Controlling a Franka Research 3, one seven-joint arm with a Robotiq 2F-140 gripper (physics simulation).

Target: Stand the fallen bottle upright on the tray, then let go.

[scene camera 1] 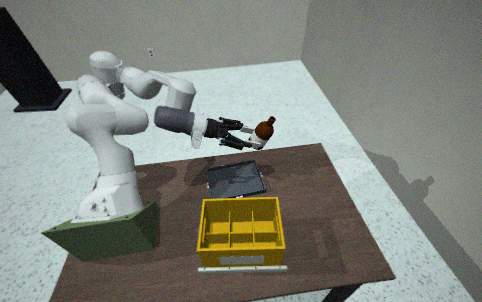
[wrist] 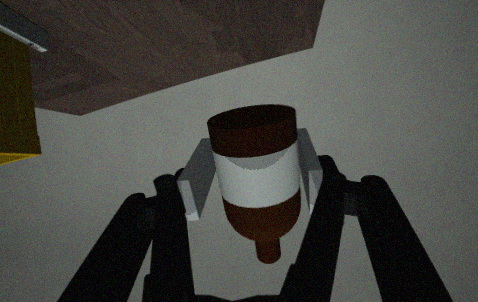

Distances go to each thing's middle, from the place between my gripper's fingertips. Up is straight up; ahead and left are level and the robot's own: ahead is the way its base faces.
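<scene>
With the brown bottle [wrist: 255, 148] as my reference, I find my hand 20 mm short of it and 40 mm below it.
</scene>
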